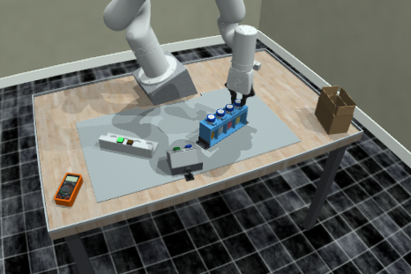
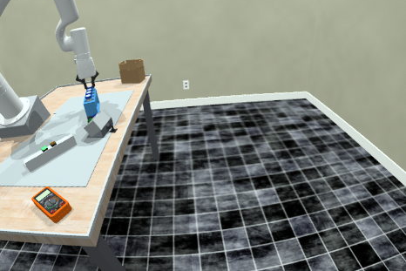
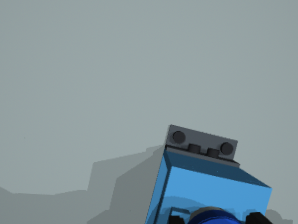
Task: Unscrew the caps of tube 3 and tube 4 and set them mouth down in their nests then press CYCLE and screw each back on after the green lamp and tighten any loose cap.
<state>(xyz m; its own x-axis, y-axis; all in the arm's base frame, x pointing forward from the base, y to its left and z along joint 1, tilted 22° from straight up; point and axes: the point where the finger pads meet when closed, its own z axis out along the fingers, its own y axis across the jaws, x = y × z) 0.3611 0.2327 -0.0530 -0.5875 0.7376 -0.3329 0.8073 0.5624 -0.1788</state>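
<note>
My gripper is now 60 mm short of the blue-and-white cap, 140 mm to the left of it and 10 mm above it. The rest, counted from my hand: green key: 130 mm ahead, 310 mm to the right, 60 mm below; then blue key: 130 mm ahead, 260 mm to the right, 60 mm below; then key housing: 150 mm ahead, 280 mm to the right, 80 mm below.
</note>
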